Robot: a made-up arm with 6 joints.
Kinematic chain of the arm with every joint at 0, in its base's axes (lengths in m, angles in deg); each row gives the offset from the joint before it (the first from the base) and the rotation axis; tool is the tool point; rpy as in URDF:
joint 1: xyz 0 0 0.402 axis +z
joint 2: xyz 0 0 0 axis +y
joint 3: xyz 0.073 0 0.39 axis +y
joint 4: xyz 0.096 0 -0.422 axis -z
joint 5: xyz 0 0 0 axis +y
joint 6: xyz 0.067 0 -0.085 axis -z
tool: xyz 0 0 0 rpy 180 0 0
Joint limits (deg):
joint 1: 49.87..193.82
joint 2: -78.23..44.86
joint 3: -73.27..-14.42
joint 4: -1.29..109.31
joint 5: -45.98..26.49
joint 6: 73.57..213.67
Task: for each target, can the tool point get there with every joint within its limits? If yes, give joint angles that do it. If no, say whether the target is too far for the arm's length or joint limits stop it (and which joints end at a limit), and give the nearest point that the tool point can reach.
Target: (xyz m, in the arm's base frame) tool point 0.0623 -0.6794 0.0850
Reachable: no: joint limits stop it (at a limit: joint 1, joint 2, joint 3, joint 4, joint 5) | nearest point -0.1563 -0.0390 0.1120 | short by 0.677 m
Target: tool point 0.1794 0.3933 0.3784
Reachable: yes | joints 68.42 1.64 -28.25 36.03 17.83 200.79
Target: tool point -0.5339 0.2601 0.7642
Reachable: yes | joints 155.05 -2.29 -68.58 11.75 9.43 175.08
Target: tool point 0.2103 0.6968 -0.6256
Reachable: no: too far | nearest point 0.1421 0.4708 0.1117 | short by 0.774 m
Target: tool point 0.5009 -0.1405 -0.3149
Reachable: no: joint limits stop it (at a limit: joint 1, joint 2) | nearest point 0.2278 0.1567 0.1180 | short by 0.592 m
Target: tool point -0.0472 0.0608 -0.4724
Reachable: no: joint limits stop it (at a limit: joint 2) | nearest point -0.1269 0.1635 0.0994 | short by 0.586 m
